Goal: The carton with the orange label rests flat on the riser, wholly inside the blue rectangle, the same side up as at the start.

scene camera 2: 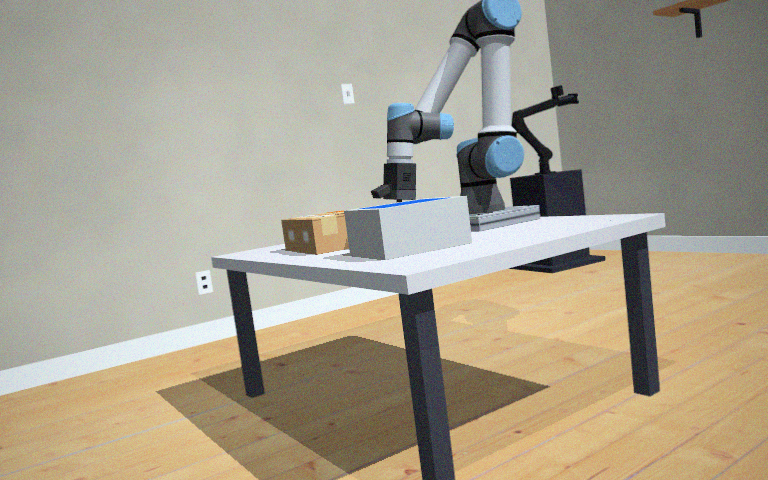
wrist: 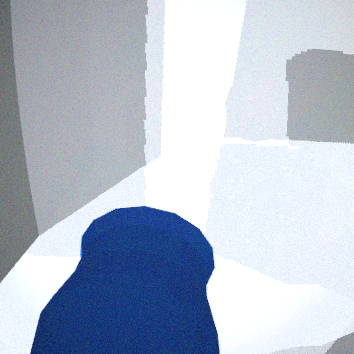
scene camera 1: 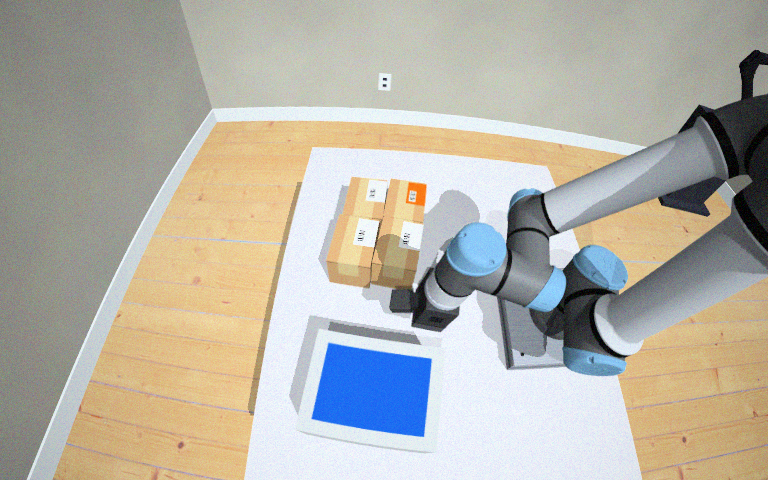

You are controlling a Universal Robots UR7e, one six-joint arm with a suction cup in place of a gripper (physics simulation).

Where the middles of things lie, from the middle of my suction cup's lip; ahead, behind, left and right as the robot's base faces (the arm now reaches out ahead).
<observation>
Right now the riser point(scene camera 1: 360, 390) is 180 mm to the left of my suction cup, 80 mm ahead of it and 30 mm below it.
</observation>
